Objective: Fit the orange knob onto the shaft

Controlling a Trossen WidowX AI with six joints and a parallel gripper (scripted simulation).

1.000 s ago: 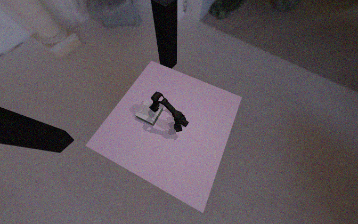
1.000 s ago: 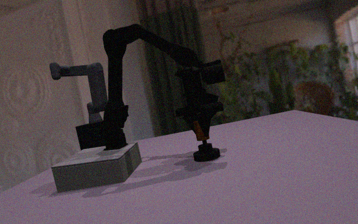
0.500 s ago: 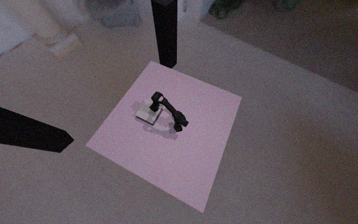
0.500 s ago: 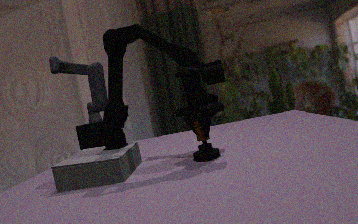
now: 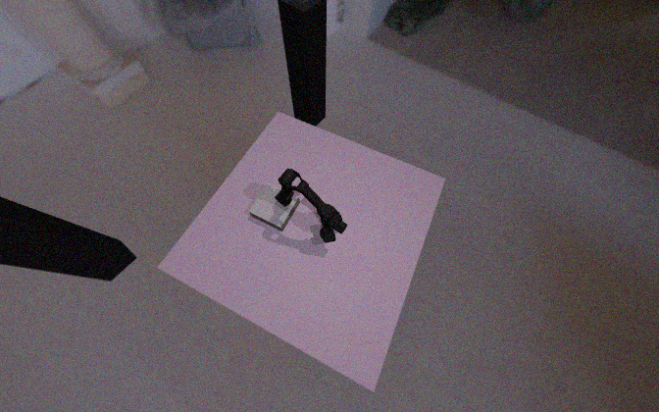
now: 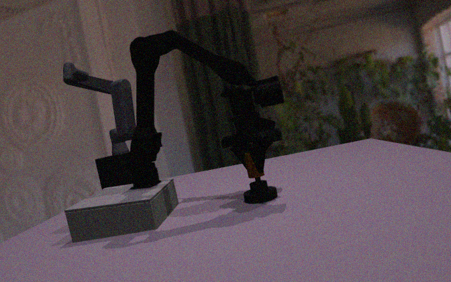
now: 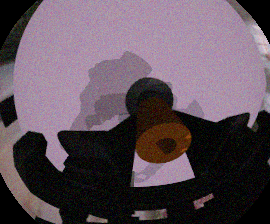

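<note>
The orange knob is 20 mm above my gripper tip. The rest, counted from my gripper tip: round pedestal (40 mm below).
</note>
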